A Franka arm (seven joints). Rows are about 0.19 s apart.
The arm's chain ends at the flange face. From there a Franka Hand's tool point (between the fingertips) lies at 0.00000 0.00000 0.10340 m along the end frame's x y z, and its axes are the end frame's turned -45 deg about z.
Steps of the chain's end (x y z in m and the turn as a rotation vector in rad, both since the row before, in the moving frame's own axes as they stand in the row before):
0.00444 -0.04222 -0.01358 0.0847 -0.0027 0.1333
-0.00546 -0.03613 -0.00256 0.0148 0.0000 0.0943
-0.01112 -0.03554 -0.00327 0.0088 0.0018 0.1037
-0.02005 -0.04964 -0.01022 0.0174 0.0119 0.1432
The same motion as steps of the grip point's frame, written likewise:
0.03939 -0.03268 -0.01395 0.0618 0.0580 0.1333
0.02282 -0.03044 -0.00257 0.0105 0.0105 0.0943
0.01807 -0.03346 -0.00327 0.0049 0.0075 0.1037
0.02309 -0.04953 -0.01024 0.0039 0.0207 0.1432

